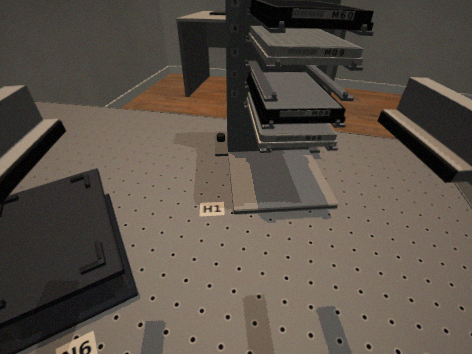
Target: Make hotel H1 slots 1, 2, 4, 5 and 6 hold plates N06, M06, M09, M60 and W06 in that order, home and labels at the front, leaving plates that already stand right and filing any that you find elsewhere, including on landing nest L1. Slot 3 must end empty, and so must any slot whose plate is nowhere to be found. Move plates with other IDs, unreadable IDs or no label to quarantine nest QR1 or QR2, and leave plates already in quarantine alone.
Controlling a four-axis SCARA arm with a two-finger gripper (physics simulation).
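Note:
Hotel H1's dark column point(239, 115) stands at centre, with the H1 tag point(212, 208) on the deck in front. From the bottom, plate N06 point(300, 134) is in slot 1, and a black plate point(300, 95) with a blurred label, seemingly M06, is in slot 2. Slot 3 shows bare support rails point(263, 85). Plate M09 point(305, 42) is in slot 4 and black plate M60 point(310, 14) in slot 5, cut by the top edge. Slot 6, L1, QR1 and QR2 do not show. My gripper point(227, 100) is open and empty, its fingers at the left and right edges, in front of the hotel.
A dark nest point(55, 235) with raised corner brackets lies at lower left, with a cut-off tag point(79, 346) reading N6. A small black knob point(220, 137) stands beside the column. A pale stand point(196, 55) is behind, left of the hotel. The deck point(200, 270) is perforated.

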